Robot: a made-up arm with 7 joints.
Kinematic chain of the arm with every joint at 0, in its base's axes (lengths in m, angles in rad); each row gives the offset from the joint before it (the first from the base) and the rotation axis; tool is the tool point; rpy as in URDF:
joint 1: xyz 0.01 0 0.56 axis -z
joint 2: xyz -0.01 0 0.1 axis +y
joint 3: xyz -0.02 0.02 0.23 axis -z
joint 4: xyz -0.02 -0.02 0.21 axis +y
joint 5: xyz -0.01 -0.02 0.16 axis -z
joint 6: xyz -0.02 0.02 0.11 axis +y
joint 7: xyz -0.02 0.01 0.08 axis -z
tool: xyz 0 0.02 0.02 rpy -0.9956 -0.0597 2.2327
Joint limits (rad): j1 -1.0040..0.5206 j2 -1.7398..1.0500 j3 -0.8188..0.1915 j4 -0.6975..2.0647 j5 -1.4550..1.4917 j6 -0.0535..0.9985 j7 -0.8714..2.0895
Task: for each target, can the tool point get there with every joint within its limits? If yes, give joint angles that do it. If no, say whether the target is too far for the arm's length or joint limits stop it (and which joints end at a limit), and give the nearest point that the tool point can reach.
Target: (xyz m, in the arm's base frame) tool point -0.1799 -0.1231 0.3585
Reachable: no: joint limits stop it (at a limit: joint 2, joint 4, joint 5, joint 6) | nearest point -0.5057 -0.3343 0.2660 | short by 0.399 m
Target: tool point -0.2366 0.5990 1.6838
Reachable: no: too far | nearest point -0.2173 0.3056 1.3518 | short by 0.443 m
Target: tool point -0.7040 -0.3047 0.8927
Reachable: yes | joints -0.4223 -1.2701 -0.3889 0.0087 0.4636 0.4841 0.8205
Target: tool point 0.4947 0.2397 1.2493
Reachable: yes | joints -0.4393 0.8278 -0.4081 -0.0078 -0.4807 0.4387 0.5821
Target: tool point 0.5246 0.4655 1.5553
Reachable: no: too far | nearest point 0.3800 0.3347 1.3073 | short by 0.315 m
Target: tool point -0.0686 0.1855 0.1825
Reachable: no: joint limits stop it (at a limit: joint 1, joint 2, joint 4, joint 5) | nearest point 0.0950 0.3246 0.5485 | short by 0.424 m
